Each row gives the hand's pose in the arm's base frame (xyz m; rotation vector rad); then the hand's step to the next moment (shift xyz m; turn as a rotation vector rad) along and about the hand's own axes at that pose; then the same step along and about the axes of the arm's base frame.
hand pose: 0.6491 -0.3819 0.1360 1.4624 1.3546 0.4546
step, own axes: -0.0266 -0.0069 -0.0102 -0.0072 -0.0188 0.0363
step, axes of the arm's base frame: -0.0195 -0.0206 0.0076 0.0185 -0.0252 -0.0274
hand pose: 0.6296 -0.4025 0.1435 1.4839 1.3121 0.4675
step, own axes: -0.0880 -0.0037 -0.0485 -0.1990 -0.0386 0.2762
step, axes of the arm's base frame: -0.0698 -0.0573 0.0442 0.1438 -0.3031 -0.0696
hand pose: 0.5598 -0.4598 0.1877 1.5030 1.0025 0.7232
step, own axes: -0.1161 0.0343 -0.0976 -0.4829 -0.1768 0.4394
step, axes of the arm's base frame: -0.1304 -0.0588 0.0611 0.1313 -0.6296 -0.2094
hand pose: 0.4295 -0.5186 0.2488 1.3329 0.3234 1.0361
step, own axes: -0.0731 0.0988 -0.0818 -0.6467 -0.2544 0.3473
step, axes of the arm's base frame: -0.1411 -0.0143 0.0410 0.0092 -0.6878 -0.3612
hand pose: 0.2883 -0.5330 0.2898 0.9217 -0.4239 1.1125
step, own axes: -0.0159 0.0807 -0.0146 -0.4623 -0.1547 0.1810
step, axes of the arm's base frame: -0.0812 0.0138 0.0140 -0.0274 -0.4337 -0.2856
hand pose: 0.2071 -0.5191 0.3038 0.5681 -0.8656 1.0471
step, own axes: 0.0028 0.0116 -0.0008 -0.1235 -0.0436 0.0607
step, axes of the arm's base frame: -0.0097 0.0068 0.0020 -0.0094 -0.1262 -0.0695
